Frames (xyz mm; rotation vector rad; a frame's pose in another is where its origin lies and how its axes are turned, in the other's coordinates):
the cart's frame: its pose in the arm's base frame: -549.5 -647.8 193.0 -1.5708 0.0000 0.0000
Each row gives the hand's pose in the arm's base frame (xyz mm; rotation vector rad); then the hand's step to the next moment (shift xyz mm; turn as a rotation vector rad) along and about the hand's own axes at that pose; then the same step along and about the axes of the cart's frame.
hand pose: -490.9 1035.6 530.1 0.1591 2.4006 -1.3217
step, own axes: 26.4 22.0 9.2 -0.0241 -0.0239 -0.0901
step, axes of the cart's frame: -15.3 32.0 2.1 -0.0103 -0.0712 0.0640
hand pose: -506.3 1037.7 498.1 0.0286 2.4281 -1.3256
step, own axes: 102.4 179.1 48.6 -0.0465 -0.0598 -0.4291
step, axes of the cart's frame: -45.5 202.3 43.9 -0.1021 -0.2728 0.3241
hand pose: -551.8 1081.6 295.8 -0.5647 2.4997 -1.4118
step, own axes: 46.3 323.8 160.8 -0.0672 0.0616 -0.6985
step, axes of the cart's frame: -54.9 360.3 6.6 -0.2094 -0.3080 0.5979
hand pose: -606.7 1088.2 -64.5 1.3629 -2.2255 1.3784
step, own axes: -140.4 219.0 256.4 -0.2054 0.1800 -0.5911
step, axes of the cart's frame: -18.9 354.7 -85.1 -0.1936 -0.0979 0.6139
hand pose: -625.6 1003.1 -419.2 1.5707 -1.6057 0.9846
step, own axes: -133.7 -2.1 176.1 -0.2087 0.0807 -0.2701
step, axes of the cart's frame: 15.0 202.1 -88.5 -0.0818 0.0553 0.3366
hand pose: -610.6 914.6 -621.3 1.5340 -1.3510 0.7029
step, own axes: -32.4 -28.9 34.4 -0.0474 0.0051 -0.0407
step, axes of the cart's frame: 14.9 49.8 -19.0 -0.0092 0.0243 0.0571
